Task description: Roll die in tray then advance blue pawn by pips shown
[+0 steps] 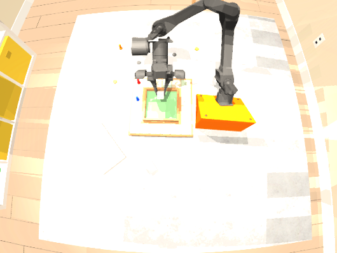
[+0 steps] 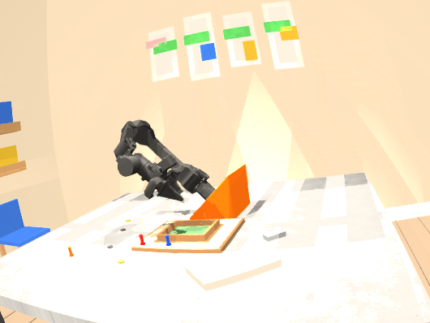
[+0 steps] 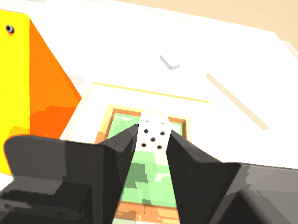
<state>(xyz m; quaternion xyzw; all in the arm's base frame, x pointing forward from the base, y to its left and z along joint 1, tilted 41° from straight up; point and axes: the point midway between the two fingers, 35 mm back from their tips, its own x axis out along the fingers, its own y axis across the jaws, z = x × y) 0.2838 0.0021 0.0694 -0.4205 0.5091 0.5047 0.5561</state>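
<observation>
The white die is right at my gripper tip. From my gripper tip the other things lie so: green tray: 120 mm below; then red pawn: 130 mm to the right, 100 mm below, 100 mm ahead; then blue pawn: 110 mm ahead, 100 mm below, 40 mm to the right.
</observation>
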